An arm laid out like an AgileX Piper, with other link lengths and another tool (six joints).
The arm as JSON. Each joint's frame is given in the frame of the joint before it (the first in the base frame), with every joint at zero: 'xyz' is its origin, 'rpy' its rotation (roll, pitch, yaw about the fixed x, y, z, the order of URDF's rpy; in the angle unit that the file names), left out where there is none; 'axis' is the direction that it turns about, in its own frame. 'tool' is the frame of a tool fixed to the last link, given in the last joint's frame.
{
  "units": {
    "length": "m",
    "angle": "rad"
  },
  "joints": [
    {
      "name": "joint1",
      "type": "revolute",
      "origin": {
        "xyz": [
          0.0,
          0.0,
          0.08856
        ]
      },
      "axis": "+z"
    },
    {
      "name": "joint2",
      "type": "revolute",
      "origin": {
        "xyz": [
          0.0,
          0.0,
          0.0
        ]
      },
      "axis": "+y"
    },
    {
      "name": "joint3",
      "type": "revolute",
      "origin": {
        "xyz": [
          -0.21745,
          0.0,
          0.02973
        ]
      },
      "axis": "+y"
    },
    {
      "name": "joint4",
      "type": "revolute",
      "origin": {
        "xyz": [
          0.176,
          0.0,
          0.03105
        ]
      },
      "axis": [
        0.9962,
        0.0,
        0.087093
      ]
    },
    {
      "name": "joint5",
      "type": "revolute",
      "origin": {
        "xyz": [
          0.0,
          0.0,
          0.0
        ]
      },
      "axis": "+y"
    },
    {
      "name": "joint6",
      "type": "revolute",
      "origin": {
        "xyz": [
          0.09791,
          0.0,
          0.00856
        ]
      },
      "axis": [
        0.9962,
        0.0,
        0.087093
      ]
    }
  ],
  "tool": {
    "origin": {
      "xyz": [
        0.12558,
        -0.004,
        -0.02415
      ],
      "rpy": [
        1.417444,
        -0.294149,
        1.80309
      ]
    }
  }
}
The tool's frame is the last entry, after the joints.
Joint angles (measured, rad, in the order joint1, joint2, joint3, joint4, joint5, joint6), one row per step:
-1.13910 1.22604 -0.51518 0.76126 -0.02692 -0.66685
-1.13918 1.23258 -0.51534 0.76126 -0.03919 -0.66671
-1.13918 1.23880 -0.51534 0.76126 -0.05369 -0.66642
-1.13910 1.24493 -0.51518 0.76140 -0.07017 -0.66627
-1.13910 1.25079 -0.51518 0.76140 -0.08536 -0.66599
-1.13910 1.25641 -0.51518 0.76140 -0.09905 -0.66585
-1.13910 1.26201 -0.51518 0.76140 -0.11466 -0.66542
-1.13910 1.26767 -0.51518 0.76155 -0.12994 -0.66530
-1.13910 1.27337 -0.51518 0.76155 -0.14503 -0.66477
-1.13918 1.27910 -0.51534 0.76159 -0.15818 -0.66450
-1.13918 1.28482 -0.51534 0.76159 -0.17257 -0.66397
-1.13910 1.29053 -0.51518 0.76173 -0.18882 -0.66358
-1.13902 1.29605 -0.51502 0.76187 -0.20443 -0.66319
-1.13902 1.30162 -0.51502 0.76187 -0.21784 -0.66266
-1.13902 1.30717 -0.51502 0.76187 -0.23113 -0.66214
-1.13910 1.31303 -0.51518 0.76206 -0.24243 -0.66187
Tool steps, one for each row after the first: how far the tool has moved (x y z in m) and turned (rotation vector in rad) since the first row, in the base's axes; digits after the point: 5 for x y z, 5 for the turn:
-0.00123 -0.00185 -0.00025 -0.00431 0.00336 -0.00701
-0.00268 -0.00401 -0.00019 -0.01057 0.00672 -0.01524
-0.00432 -0.00642 0.00010 -0.01844 0.01029 -0.02446
-0.00585 -0.00865 0.00037 -0.02565 0.01364 -0.03300
-0.00724 -0.01063 0.00054 -0.03191 0.01693 -0.04059
-0.00883 -0.01288 0.00096 -0.03971 0.02016 -0.04936
-0.01041 -0.01506 0.00134 -0.04724 0.02357 -0.05784
-0.01196 -0.01718 0.00171 -0.05454 0.02681 -0.06631
-0.01335 -0.01903 0.00187 -0.06042 0.03006 -0.07364
-0.01485 -0.02100 0.00216 -0.06716 0.03332 -0.08165
-0.01655 -0.02317 0.00266 -0.07534 0.03685 -0.09056
-0.01820 -0.02522 0.00315 -0.08317 0.04029 -0.09909
-0.01962 -0.02698 0.00339 -0.08931 0.04351 -0.10645
-0.02105 -0.02871 0.00364 -0.09538 0.04676 -0.11370
-0.02229 -0.03017 0.00357 -0.09967 0.05003 -0.11991

